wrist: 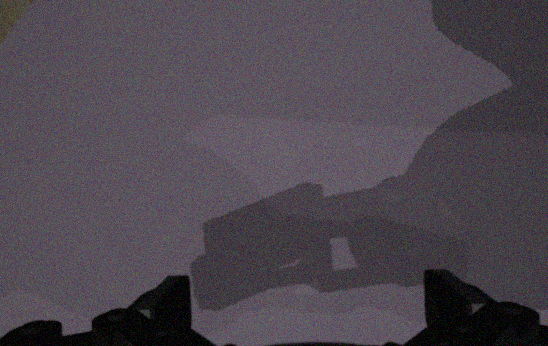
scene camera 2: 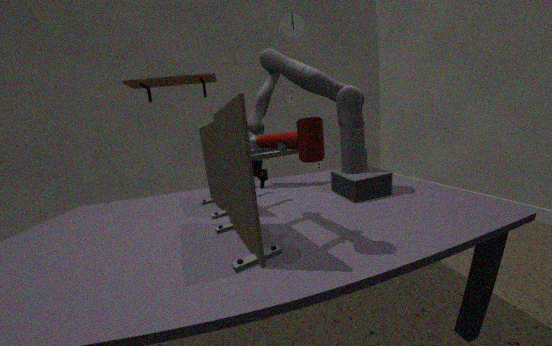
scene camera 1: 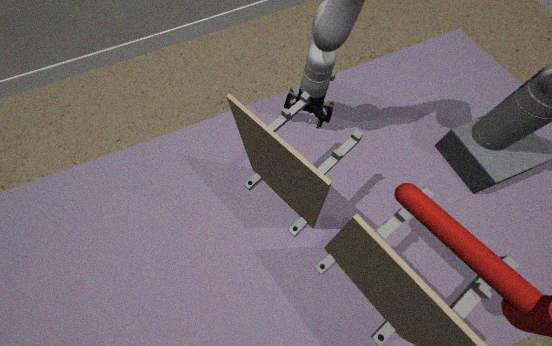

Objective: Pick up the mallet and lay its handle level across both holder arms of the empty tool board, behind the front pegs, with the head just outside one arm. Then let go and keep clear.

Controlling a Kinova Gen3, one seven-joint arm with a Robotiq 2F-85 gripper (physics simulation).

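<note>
The red mallet lies with its handle across both arms of the nearer tool board. Its head is beyond the near arm and partly cut off in scene camera 1. The empty tool board stands upright farther back, with two pegged holder arms, the far one and the near one. My gripper is open and empty, fingers down, low over the table, near the far arm's front end, which partly covers it in scene camera 1. Scene camera 2 shows the gripper partly, behind the nearer board.
The robot base stands on the purple table, to the right of the empty board. Feet stick out behind both boards. A wooden wall shelf hangs in the background. The wrist view shows the table and dark shadows between the fingers.
</note>
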